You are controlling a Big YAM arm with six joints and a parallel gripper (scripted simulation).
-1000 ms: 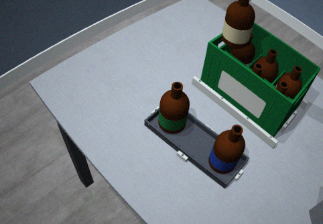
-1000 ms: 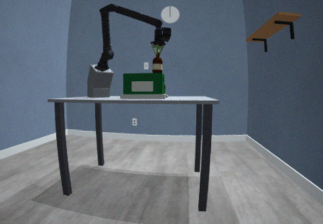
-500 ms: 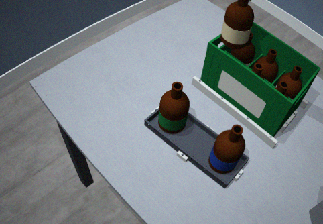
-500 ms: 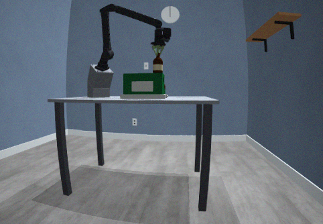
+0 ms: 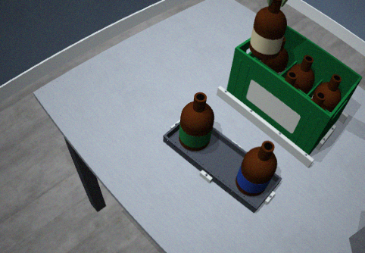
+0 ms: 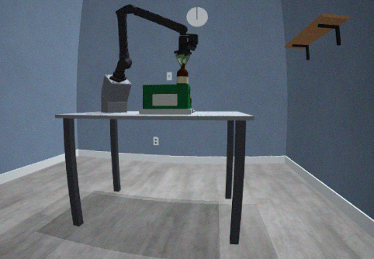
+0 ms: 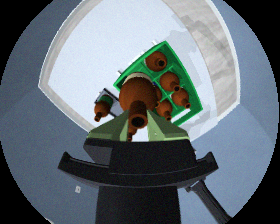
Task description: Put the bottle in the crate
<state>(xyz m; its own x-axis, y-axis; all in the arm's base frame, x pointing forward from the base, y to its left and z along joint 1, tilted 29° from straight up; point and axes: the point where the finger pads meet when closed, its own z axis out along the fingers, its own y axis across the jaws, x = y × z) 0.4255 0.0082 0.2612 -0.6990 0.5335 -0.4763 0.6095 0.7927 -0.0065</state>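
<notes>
My hand is 60 mm above the brown bottle. From my hand the other things lie so: grey tray 300 mm below, 210 mm to the left, 90 mm behind; crate 230 mm below, 90 mm behind, 40 mm to the right.
</notes>
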